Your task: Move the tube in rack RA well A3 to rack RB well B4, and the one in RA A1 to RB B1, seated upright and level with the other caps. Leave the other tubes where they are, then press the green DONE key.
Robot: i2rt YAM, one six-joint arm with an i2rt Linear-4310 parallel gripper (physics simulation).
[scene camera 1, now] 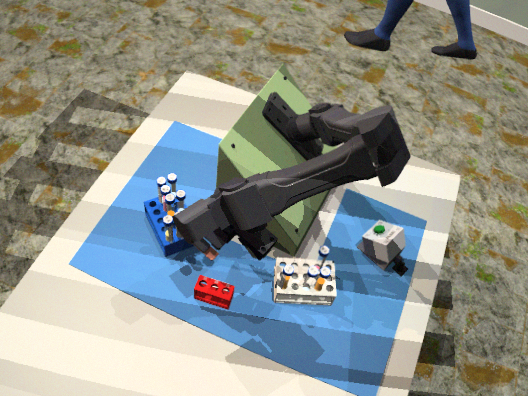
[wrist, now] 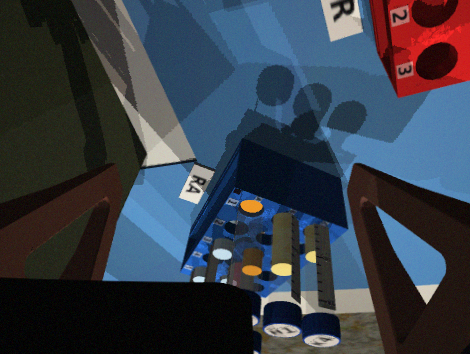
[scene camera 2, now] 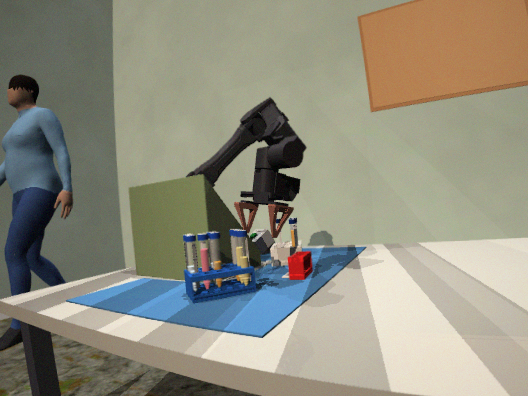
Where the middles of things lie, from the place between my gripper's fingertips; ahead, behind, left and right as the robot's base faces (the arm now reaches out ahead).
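The grey box with green button (scene camera 1: 383, 243) is 360 mm to the left of my hand, 170 mm behind it and 60 mm below it. Then there's the RA label (wrist: 200, 176), which is 90 mm to the right of my hand, 80 mm behind it and 100 mm below it. Going by their middles, it's the label that's nearest to my hand, of the things named here.
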